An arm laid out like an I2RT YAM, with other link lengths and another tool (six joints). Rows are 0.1 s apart.
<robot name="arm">
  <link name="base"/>
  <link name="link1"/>
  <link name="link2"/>
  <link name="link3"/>
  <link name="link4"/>
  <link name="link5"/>
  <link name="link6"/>
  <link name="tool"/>
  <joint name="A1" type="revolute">
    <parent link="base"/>
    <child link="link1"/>
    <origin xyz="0 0 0.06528" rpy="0 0 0"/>
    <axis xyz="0 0 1"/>
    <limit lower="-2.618" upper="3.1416"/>
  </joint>
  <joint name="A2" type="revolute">
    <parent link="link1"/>
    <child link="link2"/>
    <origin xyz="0.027 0.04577 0.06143" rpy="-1.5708 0 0"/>
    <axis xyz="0 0 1"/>
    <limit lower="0" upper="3.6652"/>
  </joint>
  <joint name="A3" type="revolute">
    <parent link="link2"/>
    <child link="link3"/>
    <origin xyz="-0.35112 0 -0.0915" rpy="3.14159 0 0"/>
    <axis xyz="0 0 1"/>
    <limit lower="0" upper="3.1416"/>
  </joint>
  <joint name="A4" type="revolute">
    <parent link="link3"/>
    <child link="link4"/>
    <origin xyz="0.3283 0.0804 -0.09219" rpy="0 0 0"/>
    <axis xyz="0 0 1"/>
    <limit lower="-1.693" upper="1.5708"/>
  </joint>
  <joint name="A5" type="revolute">
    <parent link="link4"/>
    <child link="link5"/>
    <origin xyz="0.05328 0.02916 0.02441" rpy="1.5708 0 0"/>
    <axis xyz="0 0 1"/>
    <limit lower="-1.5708" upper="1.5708"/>
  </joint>
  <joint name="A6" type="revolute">
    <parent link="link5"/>
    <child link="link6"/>
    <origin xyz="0.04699 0 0.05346" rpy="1.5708 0 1.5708"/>
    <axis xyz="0 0 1"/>
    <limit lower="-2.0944" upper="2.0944"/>
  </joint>
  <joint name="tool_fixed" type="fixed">
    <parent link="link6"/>
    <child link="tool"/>
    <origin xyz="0.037 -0.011 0.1" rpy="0 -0.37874 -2.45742"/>
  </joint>
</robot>
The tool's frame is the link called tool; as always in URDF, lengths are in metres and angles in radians.
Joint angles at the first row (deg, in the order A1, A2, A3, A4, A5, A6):
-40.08, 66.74, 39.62, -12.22, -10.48, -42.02
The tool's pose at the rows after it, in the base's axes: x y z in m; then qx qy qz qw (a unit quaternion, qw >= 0):
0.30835, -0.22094, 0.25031, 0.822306, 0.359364, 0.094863, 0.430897
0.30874, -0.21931, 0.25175, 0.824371, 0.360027, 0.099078, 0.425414
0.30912, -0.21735, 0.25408, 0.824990, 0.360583, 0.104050, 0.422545
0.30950, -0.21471, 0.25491, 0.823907, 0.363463, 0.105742, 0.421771
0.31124, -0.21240, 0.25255, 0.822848, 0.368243, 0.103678, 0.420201
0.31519, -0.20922, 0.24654, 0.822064, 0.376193, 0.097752, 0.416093
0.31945, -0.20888, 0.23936, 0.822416, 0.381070, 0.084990, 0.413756
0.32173, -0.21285, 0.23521, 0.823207, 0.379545, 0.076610, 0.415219
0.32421, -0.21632, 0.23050, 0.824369, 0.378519, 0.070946, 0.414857
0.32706, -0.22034, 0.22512, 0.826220, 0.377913, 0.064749, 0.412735
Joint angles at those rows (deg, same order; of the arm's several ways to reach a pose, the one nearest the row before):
-40.08, 66.71, 39.69, -12.42, -10.71, -41.80
-40.05, 66.62, 40.07, -13.23, -11.31, -41.41
-39.98, 66.36, 40.34, -13.78, -11.86, -41.10
-39.68, 66.10, 40.35, -14.09, -11.98, -41.13
-39.12, 66.34, 40.25, -14.14, -11.65, -41.31
-38.05, 67.18, 40.14, -14.07, -10.80, -41.49
-36.94, 68.54, 40.19, -13.78, -9.06, -41.58
-36.82, 69.66, 40.28, -13.02, -8.02, -41.66
-36.77, 70.81, 40.32, -12.24, -7.39, -41.66
-36.78, 72.18, 40.53, -11.62, -6.84, -41.66

